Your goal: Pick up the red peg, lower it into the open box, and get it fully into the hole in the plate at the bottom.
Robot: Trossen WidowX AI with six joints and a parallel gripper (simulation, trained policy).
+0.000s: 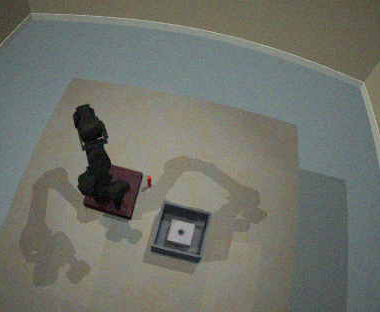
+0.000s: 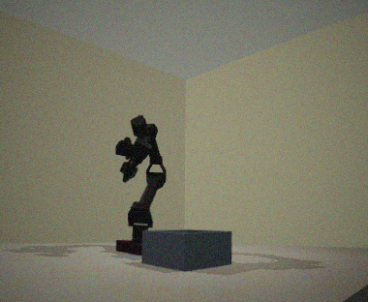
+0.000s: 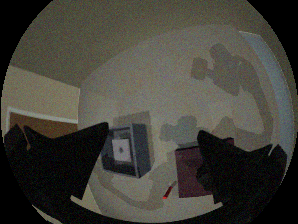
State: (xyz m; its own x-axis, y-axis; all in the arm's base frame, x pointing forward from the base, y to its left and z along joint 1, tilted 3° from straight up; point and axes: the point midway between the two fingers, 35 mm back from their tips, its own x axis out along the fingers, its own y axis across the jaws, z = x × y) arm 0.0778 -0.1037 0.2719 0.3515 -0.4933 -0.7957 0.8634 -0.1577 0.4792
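Right now the red peg is 240 mm to the left of my gripper tip, 240 mm below it and 60 mm ahead of it. The rest, counted from my gripper tip: grey-blue box (260 mm below, 240 mm ahead, 70 mm to the left).
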